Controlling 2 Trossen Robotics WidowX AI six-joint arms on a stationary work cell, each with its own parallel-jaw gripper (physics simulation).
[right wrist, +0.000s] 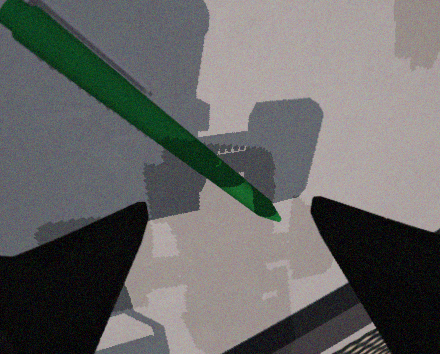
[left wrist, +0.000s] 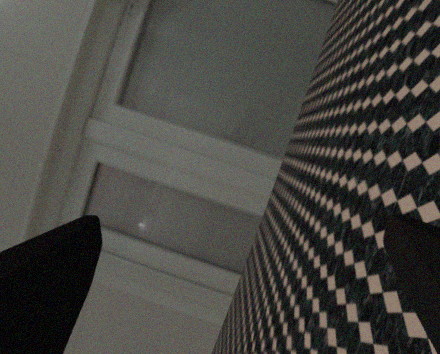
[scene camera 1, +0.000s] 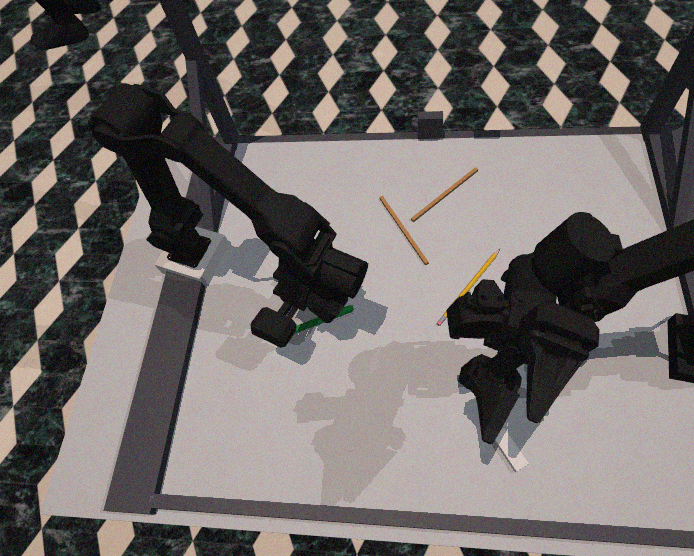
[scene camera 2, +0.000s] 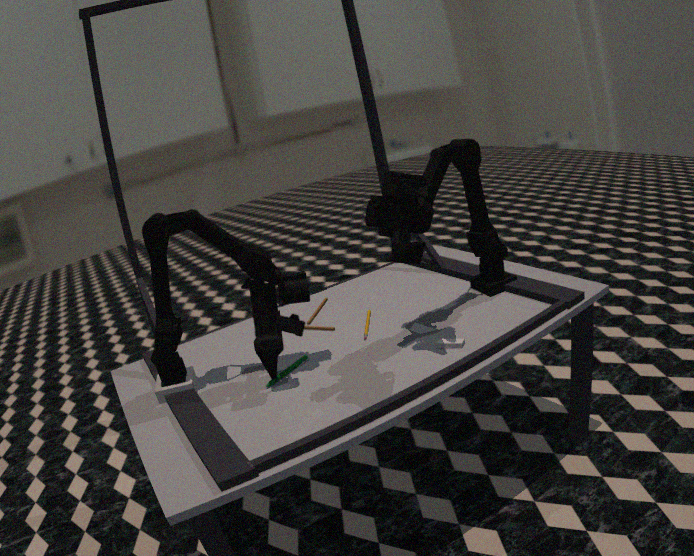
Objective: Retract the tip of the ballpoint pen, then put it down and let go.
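Where they show: left gripper, fingertip midpoint: (left wrist: 245, 230) (scene camera 1: 508, 432) (scene camera 2: 425, 219); right gripper, fingertip midpoint: (right wrist: 229, 207) (scene camera 1: 293, 323) (scene camera 2: 274, 375); left arm's base at its link origin: (scene camera 2: 493, 276); right arm's base at its link origin: (scene camera 1: 189, 249) (scene camera 2: 173, 378).
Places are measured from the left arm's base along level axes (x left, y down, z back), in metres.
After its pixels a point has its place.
The green ballpoint pen (scene camera 1: 312, 324) {x 0.077, y 0.020, z -0.626 m} (scene camera 2: 289, 370) {x 0.075, y 0.022, z -0.621 m} (right wrist: 115, 95) {x 0.049, y 0.018, z -0.594 m} lies on the white tabletop under my right arm, slanting in the right wrist view with its tapered end toward the lower right. I cannot make out whether a writing point sticks out of that end. My right gripper (scene camera 1: 302, 326) {x 0.081, y 0.018, z -0.659 m} (scene camera 2: 273, 379) {x 0.081, y 0.018, z -0.659 m} (right wrist: 229, 207) {x 0.081, y 0.018, z -0.659 m} is open, pointing down, with nothing held. In the right wrist view the pen's tapered end shows between the two spread fingertips. My left gripper (scene camera 1: 512, 431) {x 0.260, y -0.280, z -0.321 m} (left wrist: 245, 230) {x 0.260, y -0.280, z -0.321 m} is open and empty, raised above the table at the lower right of scene camera 1, away from the pen.
A yellow pencil (scene camera 1: 479, 272) {x -0.080, y 0.024, z -0.358 m} (scene camera 2: 367, 324) {x -0.037, y 0.024, z -0.378 m} lies between the arms, partly hidden in scene camera 1. Two brown sticks, one (scene camera 1: 403, 229) {x -0.147, y 0.024, z -0.509 m} nearer and one (scene camera 1: 444, 194) {x -0.239, y 0.024, z -0.446 m} farther, lie toward the back. A small white piece (scene camera 1: 518, 462) {x 0.229, y 0.019, z -0.263 m} (scene camera 2: 454, 342) {x 0.226, y 0.019, z -0.274 m} lies below my left gripper. Dark rails (scene camera 1: 347, 514) {x 0.357, y 0.011, z -0.492 m} edge the table.
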